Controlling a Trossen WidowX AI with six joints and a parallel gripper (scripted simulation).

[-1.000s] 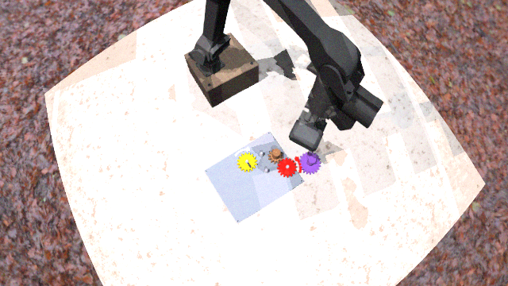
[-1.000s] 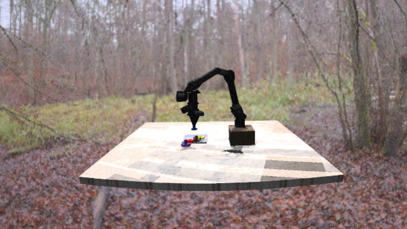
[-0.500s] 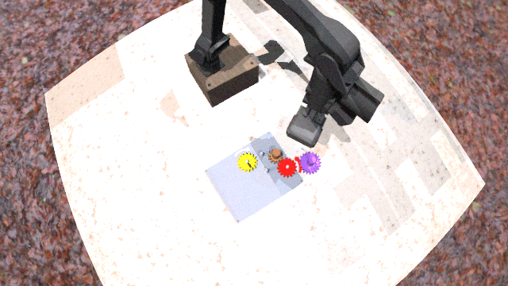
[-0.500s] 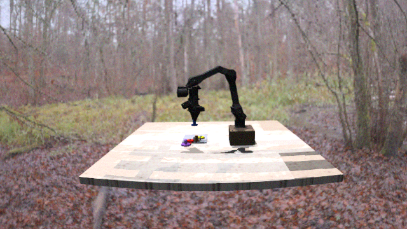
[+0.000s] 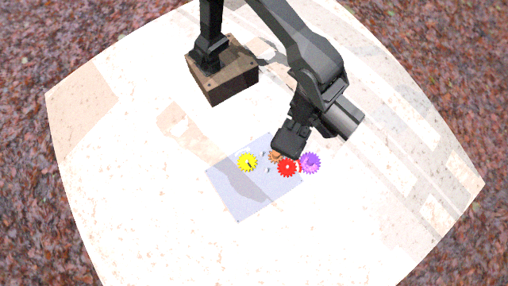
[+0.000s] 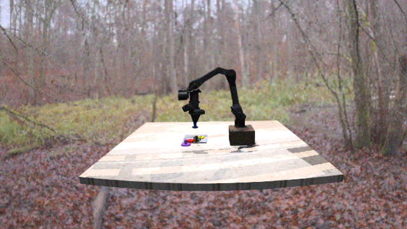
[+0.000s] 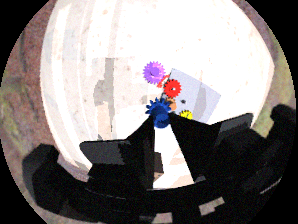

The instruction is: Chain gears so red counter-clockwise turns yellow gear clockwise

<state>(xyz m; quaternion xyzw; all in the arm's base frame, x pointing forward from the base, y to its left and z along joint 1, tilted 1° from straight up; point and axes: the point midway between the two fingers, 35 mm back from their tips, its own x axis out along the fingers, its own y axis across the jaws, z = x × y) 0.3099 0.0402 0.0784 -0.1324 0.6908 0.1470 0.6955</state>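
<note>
Now: gripper tip 10 mm past the small brown gear, 50 mm to the left of it and 120 mm above it. From my gripper tip the other things lie so: red gear 30 mm ahead, 50 mm to the right, 130 mm below; small blue gear 10 mm below; purple gear 60 mm ahead, 10 mm to the left, 130 mm below.
</note>
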